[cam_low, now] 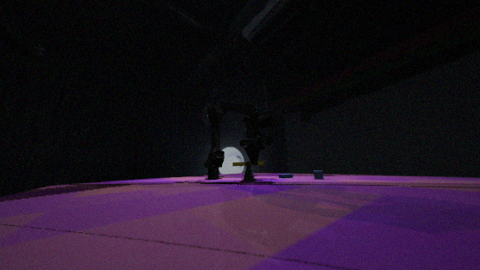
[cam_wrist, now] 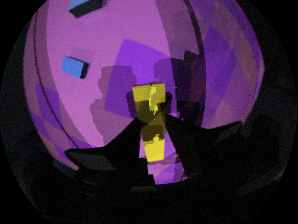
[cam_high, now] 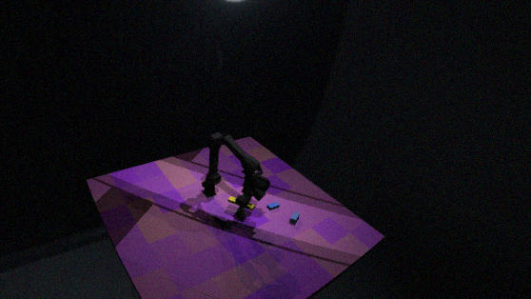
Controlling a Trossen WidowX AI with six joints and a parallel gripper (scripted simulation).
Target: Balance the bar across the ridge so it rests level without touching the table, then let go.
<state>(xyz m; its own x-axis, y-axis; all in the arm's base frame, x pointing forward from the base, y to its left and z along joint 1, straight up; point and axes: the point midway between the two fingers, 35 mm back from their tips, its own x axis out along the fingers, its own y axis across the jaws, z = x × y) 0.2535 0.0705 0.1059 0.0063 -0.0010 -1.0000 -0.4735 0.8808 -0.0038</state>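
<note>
Right now my gripper tip is 20 mm past the yellow bar and 10 mm to the left of it. The rest, counted from my gripper tip: ridge 40 mm below, 30 mm behind, 10 mm to the right.
</note>
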